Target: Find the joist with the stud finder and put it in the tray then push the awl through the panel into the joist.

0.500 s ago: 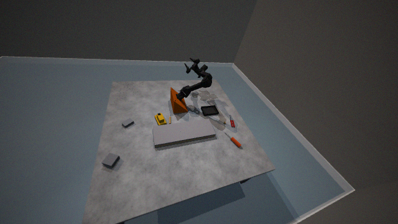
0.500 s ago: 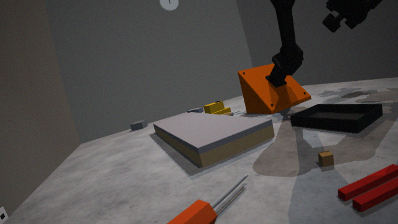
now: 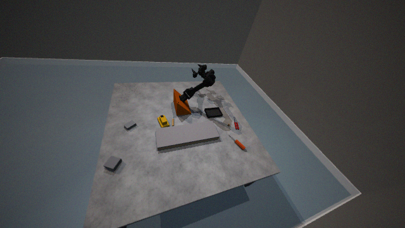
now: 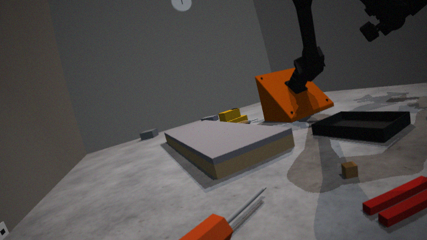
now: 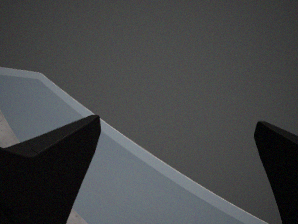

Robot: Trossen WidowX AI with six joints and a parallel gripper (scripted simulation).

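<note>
Right now the yellow stud finder is 490 mm ahead of my gripper tip, 430 mm to the right of it and 230 mm below it. From my gripper tip the other things lie so: black tray (480 mm ahead, 260 mm below, 100 mm to the left); then indicator light (480 mm ahead, 430 mm to the right, 220 mm below); then awl (490 mm ahead, 330 mm to the right, 270 mm below).
</note>
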